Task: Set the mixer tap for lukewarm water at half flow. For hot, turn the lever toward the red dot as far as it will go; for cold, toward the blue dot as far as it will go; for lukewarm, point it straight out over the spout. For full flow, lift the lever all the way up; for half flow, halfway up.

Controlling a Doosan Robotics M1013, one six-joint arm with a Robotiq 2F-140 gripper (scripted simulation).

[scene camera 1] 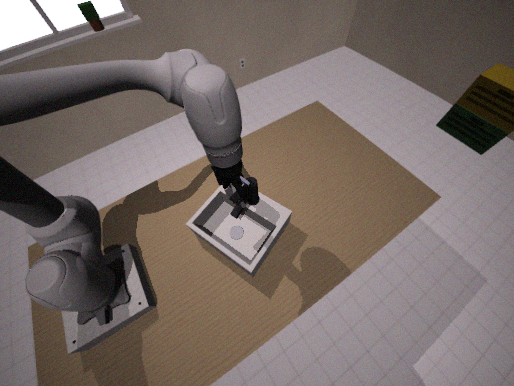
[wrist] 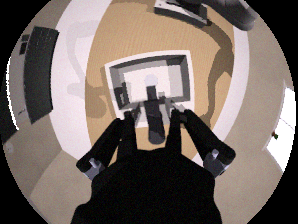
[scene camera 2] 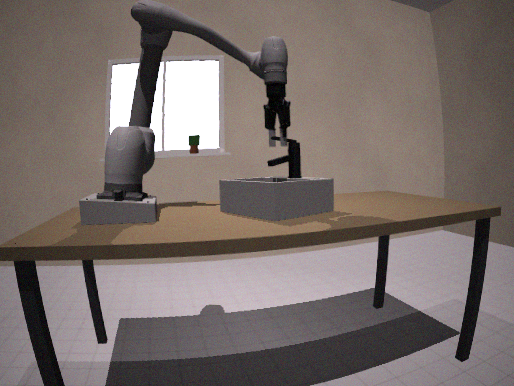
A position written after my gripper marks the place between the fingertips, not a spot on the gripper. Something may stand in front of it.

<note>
In view: my gripper (scene camera 2: 278, 146), a sink basin (wrist: 171, 71) and a black mixer tap (wrist: 151, 92).
My gripper also shows in scene camera 1 (scene camera 1: 237, 200) and in the wrist view (wrist: 152, 106).
</note>
